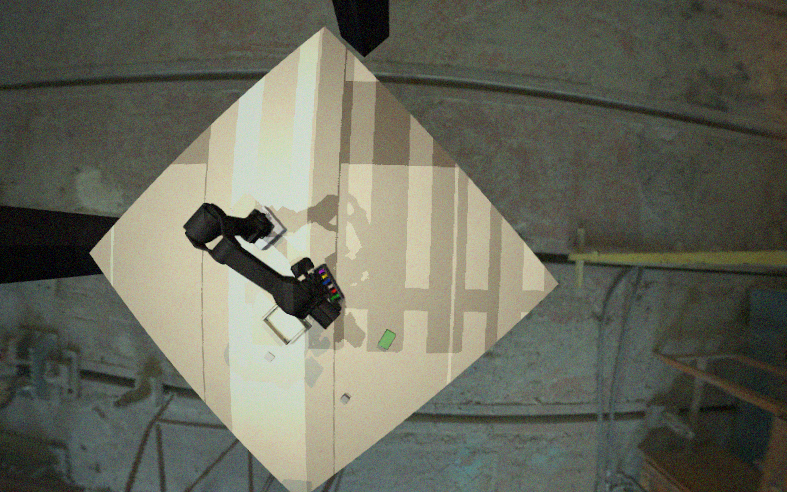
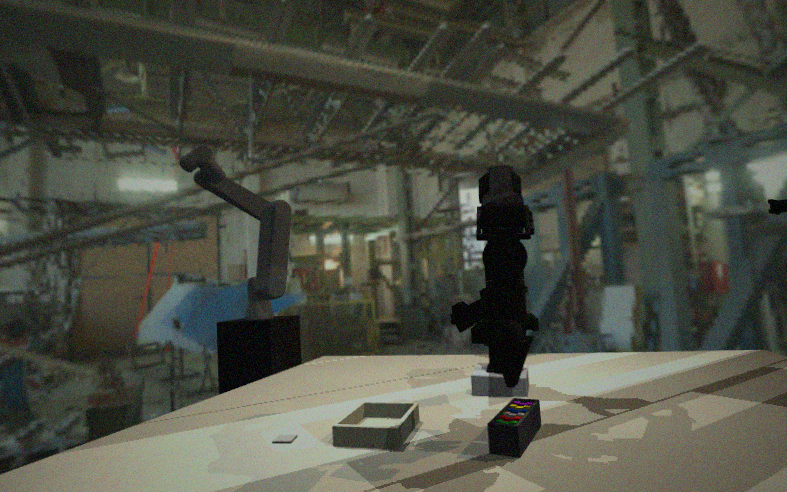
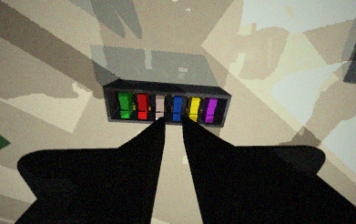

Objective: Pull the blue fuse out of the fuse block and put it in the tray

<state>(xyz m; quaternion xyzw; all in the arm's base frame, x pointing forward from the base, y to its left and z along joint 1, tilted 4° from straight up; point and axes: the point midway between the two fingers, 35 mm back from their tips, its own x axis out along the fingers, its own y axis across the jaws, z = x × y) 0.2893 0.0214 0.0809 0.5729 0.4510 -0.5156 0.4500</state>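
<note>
Now: gripper tip 50 mm above the blue fuse. Round my gripper tip: grey cube (340 mm ahead, 250 mm to the right, 70 mm below); grey tray (210 mm to the right, 70 mm below).
</note>
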